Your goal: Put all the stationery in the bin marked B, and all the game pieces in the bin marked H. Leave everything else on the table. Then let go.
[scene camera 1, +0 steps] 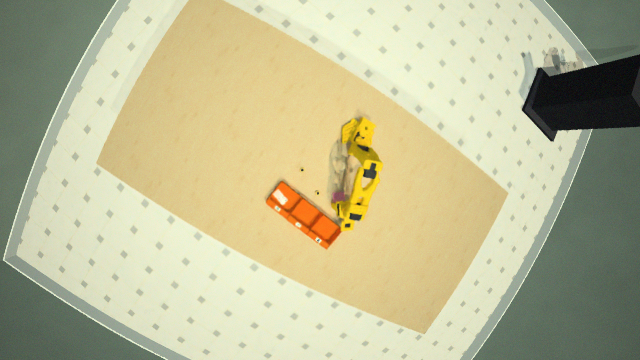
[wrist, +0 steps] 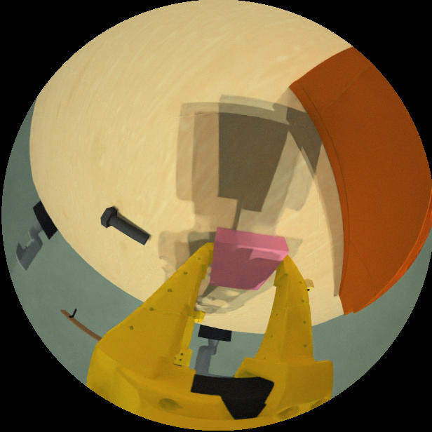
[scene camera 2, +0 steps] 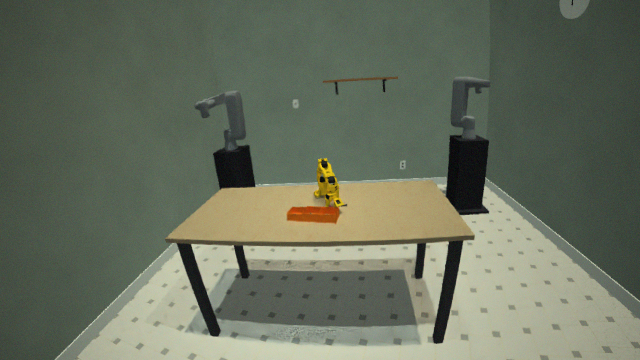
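Pixels of known places: hand, its tool point: [scene camera 1: 344, 203]; arm's base, origin of its link: [scene camera 1: 353, 140] [scene camera 2: 322, 195].
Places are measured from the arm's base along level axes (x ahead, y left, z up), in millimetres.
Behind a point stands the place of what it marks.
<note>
A pink block [scene camera 1: 338, 196] {y 50, x 184, z 10 mm} [wrist: 250, 267], shaped like an eraser, is at the table beside the bin row. My gripper [scene camera 1: 337, 202] [wrist: 249, 251] has its two jaws pressed on both sides of the pink block in the wrist view; it is shut on it. The orange bin row [scene camera 1: 288, 217] {y -64, x 320, z 43 mm} [scene camera 2: 312, 218] {y -16, x 336, z 20 mm} [wrist: 380, 150] has three compartments, and the one at its upper left end holds a white piece [scene camera 1: 280, 197] {y -115, x 281, z 14 mm}. The labels on its front are too small to read. No game piece can be made out. In scene camera 2 the block cannot be made out.
A dark bolt [wrist: 127, 228] lies on the table [scene camera 1: 200, 100] {y -509, x 142, z 0 mm} [scene camera 2: 400, 215] {y 421, x 296, z 0 mm} [wrist: 115, 115], left of the jaws in the wrist view. Two small brass nuts [scene camera 1: 302, 169] {y -98, x 168, z 8 mm} [scene camera 1: 317, 192] {y -18, x 208, z 8 mm} lie near the bin row. One nut [wrist: 310, 285] is partly hidden behind the right jaw.
</note>
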